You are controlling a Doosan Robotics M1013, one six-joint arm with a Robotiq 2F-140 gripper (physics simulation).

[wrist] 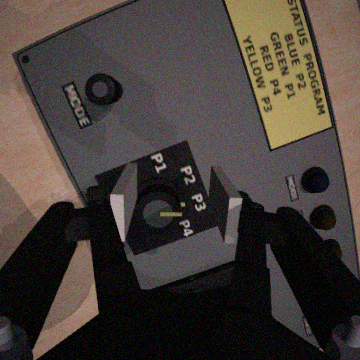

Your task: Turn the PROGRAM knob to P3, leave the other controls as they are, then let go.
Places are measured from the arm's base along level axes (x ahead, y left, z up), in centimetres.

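Where they show: gripper, between the fingertips: (173, 181).
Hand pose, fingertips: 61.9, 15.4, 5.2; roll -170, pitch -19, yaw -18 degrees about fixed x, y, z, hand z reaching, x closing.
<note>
After its pixels a point has its place, as x, y, z.
The PROGRAM knob (159, 213) @[60.7, 12.1, 2.3], round and dark with a yellow pointer line, sits on a black dial plate (145, 246) @[59.0, 7.5, -1.8] marked P1, P2, P3 and P4 in the wrist view. Its line points right, between the P3 (198, 203) @[65.3, 11.0, 0.7] and P4 (185, 228) @[63.5, 8.5, -0.1] labels, close to P4. A small yellow mark shows just above the line's end. My gripper (173, 181) @[61.9, 15.4, 5.2] is partly open and empty. Its two fingers stand on either side of the knob, the left one nearer to it. The height of the fingertips over the panel is hard to tell.
The MODE knob (102, 90) @[58.8, 23.8, 3.6] is at the upper left of the grey panel (165, 65) @[65.4, 25.1, 1.2]. A yellow status chart (280, 80) @[75.3, 21.2, 4.7] is at the upper right. Dark round controls or lamps (315, 180) @[76.3, 10.6, 6.4] (322, 217) @[76.9, 6.0, 6.2] line the right side. Wooden table (30, 125) @[51.5, 23.7, -9.5] shows at the left.
</note>
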